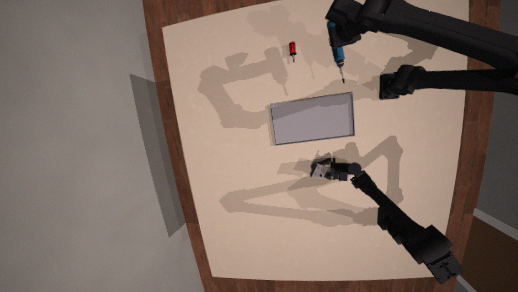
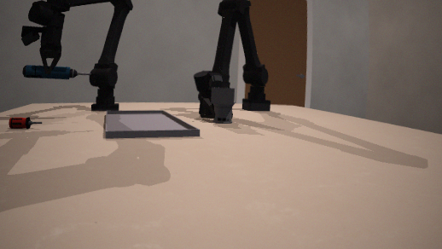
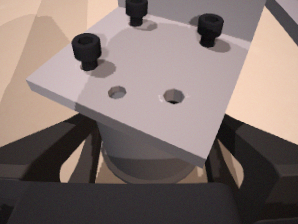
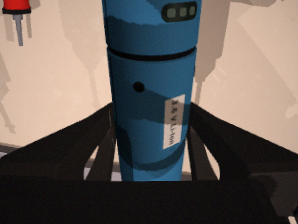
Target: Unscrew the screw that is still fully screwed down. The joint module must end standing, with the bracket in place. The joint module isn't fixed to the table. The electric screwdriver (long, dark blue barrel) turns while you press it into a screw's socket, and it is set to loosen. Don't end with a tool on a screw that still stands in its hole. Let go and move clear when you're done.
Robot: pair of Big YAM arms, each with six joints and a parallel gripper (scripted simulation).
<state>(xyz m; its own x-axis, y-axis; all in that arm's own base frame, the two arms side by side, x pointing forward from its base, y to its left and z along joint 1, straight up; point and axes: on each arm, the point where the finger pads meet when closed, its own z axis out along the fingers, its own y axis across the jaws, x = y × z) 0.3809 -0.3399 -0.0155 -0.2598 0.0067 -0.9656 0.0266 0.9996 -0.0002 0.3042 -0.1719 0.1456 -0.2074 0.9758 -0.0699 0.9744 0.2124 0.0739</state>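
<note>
Right now the grey joint module is 10 mm above my left hand. Round my left hand: grey bracket: 50 mm above; screwdriver bit: 450 mm to the right, 130 mm above, 110 mm behind; shallow grey tray: 260 mm to the right, 20 mm below, 10 mm ahead.
</note>
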